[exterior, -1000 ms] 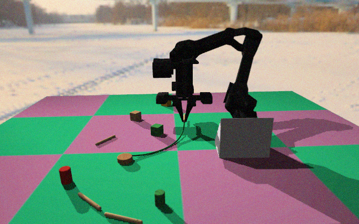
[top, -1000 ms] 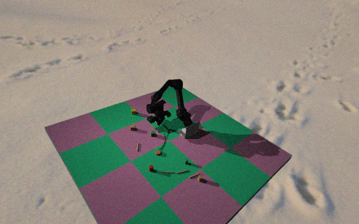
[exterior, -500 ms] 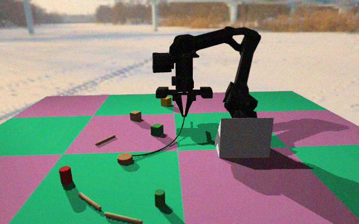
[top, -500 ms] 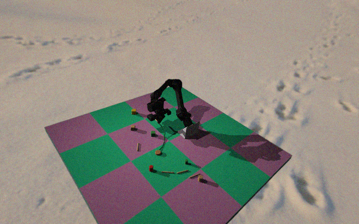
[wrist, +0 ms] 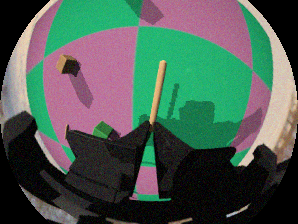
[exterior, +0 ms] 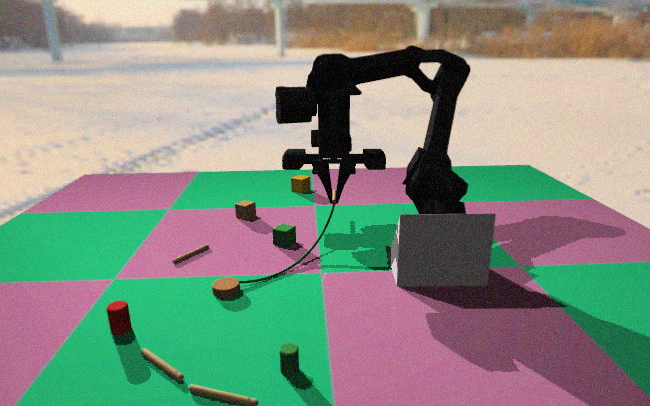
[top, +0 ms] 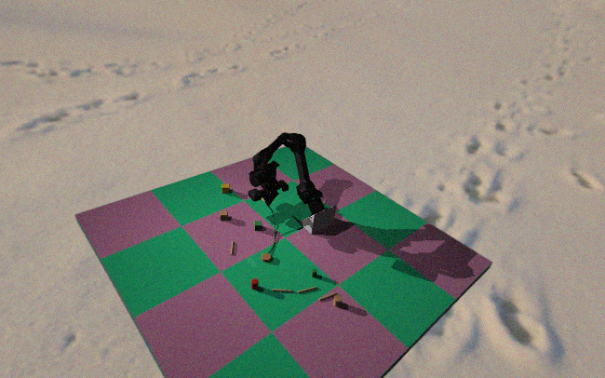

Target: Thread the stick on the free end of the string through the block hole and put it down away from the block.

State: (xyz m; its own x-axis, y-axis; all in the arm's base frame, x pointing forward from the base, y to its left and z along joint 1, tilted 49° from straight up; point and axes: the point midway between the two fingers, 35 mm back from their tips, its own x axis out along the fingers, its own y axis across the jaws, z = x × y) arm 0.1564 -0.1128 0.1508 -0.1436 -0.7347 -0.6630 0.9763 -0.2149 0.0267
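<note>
Right now my gripper tip is 20 mm to the left of the thin wooden stick. Also, from my gripper tip: green block 100 mm ahead, 50 mm to the left, 40 mm below; then tan wooden block 170 mm ahead, 100 mm to the right, 40 mm below; then orange cube 270 mm to the right, 40 mm below, 40 mm ahead.
</note>
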